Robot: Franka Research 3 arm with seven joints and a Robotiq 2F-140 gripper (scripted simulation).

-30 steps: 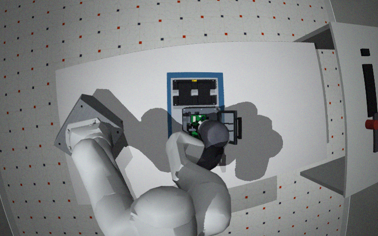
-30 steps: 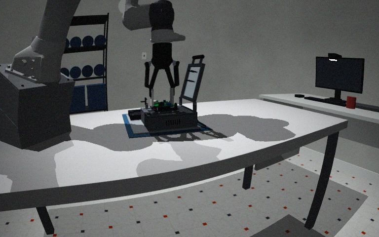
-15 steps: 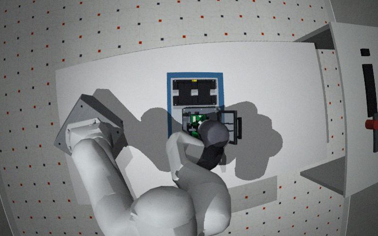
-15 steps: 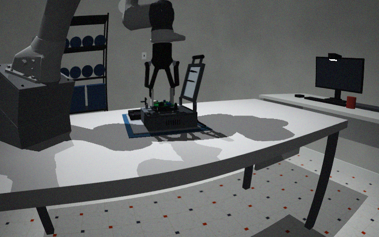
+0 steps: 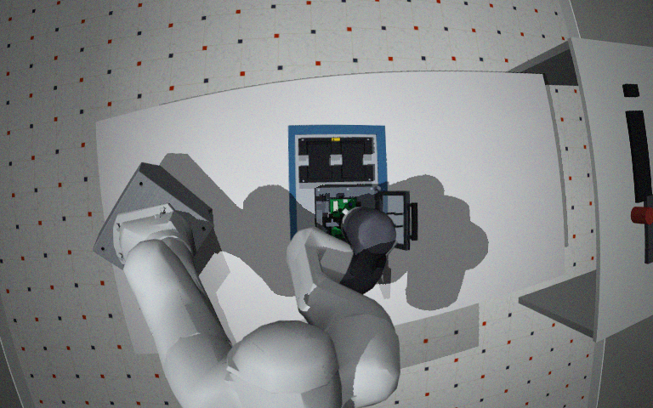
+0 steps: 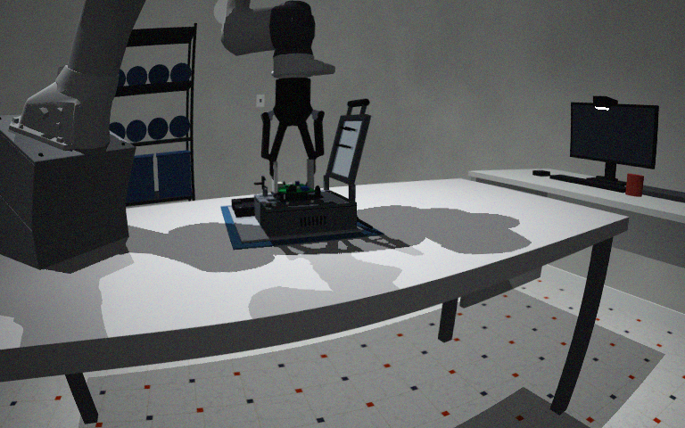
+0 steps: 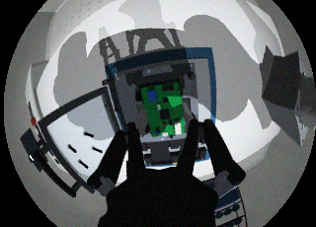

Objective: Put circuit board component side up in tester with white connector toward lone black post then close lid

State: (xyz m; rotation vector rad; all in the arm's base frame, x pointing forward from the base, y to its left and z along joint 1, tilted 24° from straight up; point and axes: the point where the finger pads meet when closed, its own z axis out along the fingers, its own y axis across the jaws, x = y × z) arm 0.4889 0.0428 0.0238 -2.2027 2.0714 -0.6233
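My hand is 20 mm above the green circuit board. Also, from my hand: see-through lid (130 mm ahead, 80 mm above).
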